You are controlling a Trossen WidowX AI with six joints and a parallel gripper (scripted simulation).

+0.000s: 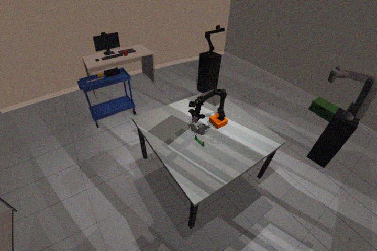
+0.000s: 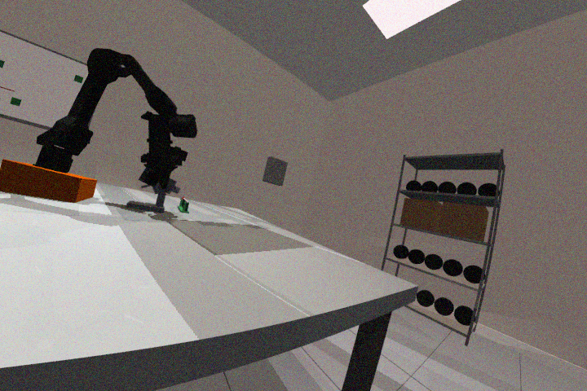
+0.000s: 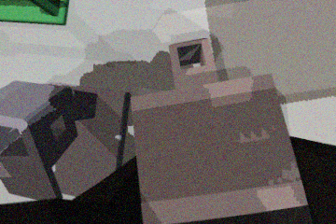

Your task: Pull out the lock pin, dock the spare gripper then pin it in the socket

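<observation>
The grey mount is 110 mm to the left of my gripper tip and 40 mm below it. Round my gripper tip: spare gripper (20 mm above); green bracket (130 mm ahead, 210 mm to the left, 70 mm below).
</observation>
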